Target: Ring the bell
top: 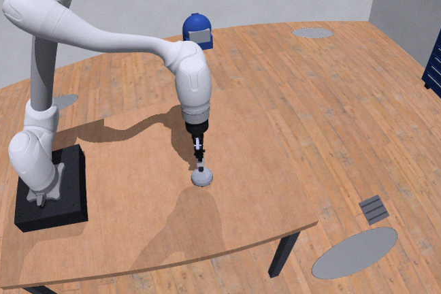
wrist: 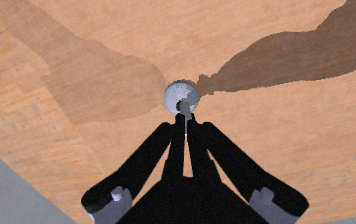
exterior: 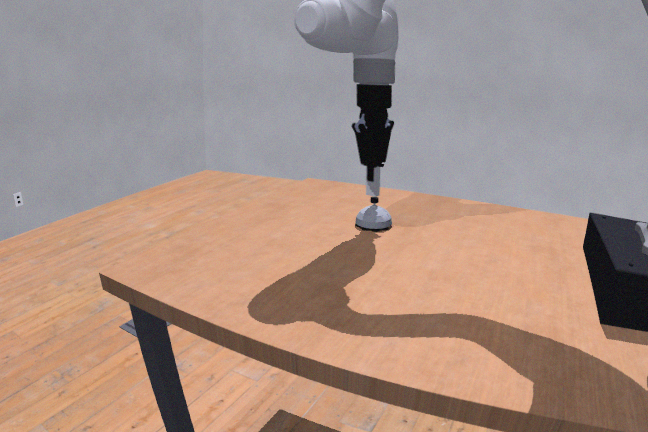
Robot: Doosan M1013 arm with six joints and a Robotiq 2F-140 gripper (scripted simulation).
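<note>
My hand is 1 cm to the left of the black button and 5 cm above it. Also, from my hand: small grey dome bell 1 cm to the right, 7 cm below.
</note>
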